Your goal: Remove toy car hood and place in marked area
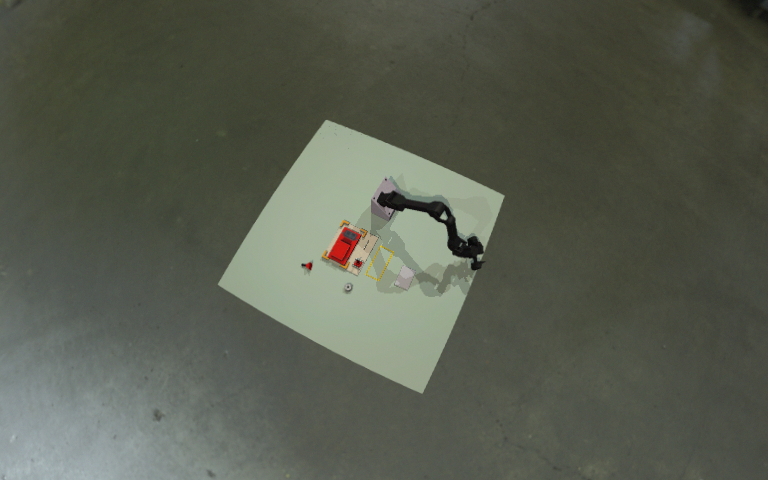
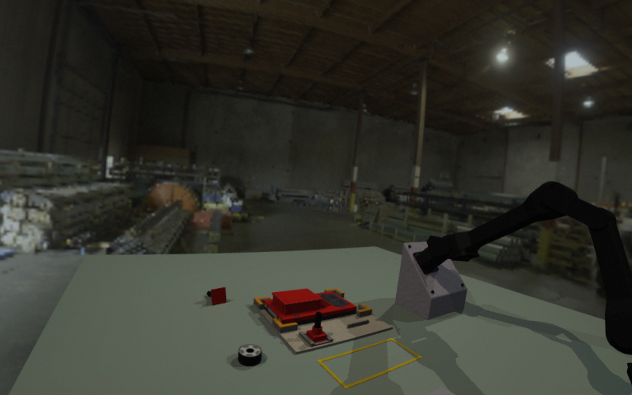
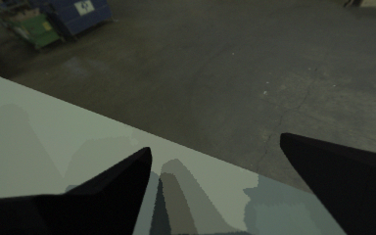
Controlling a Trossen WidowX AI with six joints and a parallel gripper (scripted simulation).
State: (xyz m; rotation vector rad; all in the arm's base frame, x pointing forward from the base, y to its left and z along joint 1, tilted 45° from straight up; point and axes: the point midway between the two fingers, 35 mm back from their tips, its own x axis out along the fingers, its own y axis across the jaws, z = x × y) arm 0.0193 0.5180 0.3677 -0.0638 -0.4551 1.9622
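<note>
Right now my gripper tip is 620 mm to the left of the black wheel and 510 mm short of it. Also, from my gripper tip: flat grey plate (360 mm to the right, 320 mm ahead, 10 mm below).
</note>
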